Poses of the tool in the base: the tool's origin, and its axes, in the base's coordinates. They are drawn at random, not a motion.
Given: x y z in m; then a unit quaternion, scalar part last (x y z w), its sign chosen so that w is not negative.
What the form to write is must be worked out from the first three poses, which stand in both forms.
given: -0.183 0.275 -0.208 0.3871 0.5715 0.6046 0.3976
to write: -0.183 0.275 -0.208 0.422 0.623 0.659 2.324
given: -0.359 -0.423 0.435 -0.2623 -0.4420 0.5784 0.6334
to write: -0.359 -0.423 0.435 -0.339 -0.571 0.748 1.770
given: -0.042 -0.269 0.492 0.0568 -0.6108 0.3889 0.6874
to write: -0.042 -0.269 0.492 0.078 -0.841 0.535 1.626
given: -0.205 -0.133 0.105 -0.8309 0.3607 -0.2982 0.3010
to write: -0.205 -0.133 0.105 -0.871 0.378 -0.313 2.530
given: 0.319 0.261 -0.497 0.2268 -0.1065 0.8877 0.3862
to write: 0.319 0.261 -0.497 0.246 -0.115 0.962 2.349
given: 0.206 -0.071 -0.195 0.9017 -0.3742 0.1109 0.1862
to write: 0.206 -0.071 -0.195 0.918 -0.381 0.113 2.767
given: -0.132 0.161 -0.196 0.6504 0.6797 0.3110 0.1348
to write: -0.132 0.161 -0.196 0.656 0.686 0.314 2.871
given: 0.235 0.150 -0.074 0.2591 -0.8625 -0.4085 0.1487
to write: 0.235 0.150 -0.074 0.262 -0.872 -0.413 2.843
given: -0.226 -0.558 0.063 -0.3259 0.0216 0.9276 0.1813
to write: -0.226 -0.558 0.063 -0.331 0.022 0.943 2.777
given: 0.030 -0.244 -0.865 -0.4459 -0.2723 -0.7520 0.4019
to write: 0.030 -0.244 -0.865 -0.487 -0.297 -0.821 2.314
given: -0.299 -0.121 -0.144 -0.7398 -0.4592 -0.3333 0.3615
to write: -0.299 -0.121 -0.144 -0.793 -0.493 -0.357 2.402
